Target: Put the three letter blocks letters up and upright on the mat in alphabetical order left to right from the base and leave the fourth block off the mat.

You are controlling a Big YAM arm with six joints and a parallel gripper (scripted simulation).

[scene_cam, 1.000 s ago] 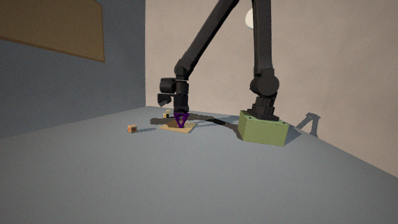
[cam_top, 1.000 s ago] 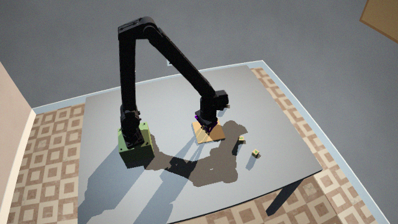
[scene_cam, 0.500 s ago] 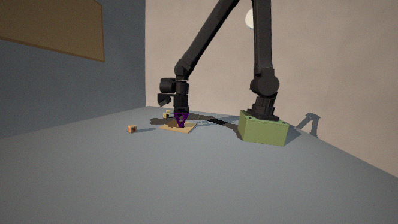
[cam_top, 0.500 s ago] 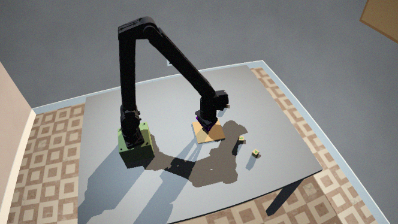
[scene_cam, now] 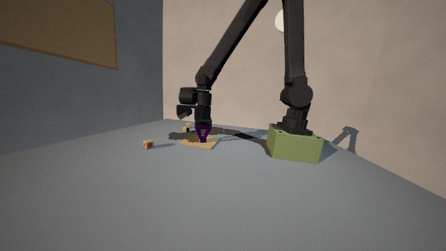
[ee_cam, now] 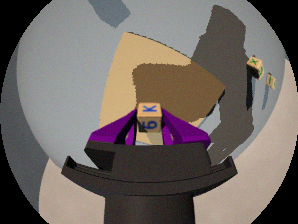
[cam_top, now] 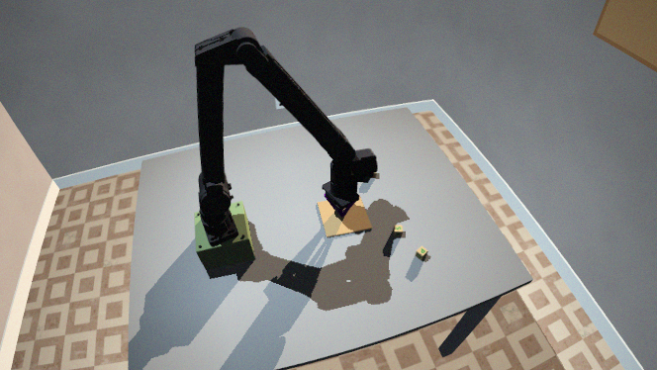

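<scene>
The tan mat lies 10 mm ahead of my hand, 10 mm to the right of it and 10 mm below it. From my hand the other things lie so: block 130 mm ahead, 250 mm to the right.
</scene>
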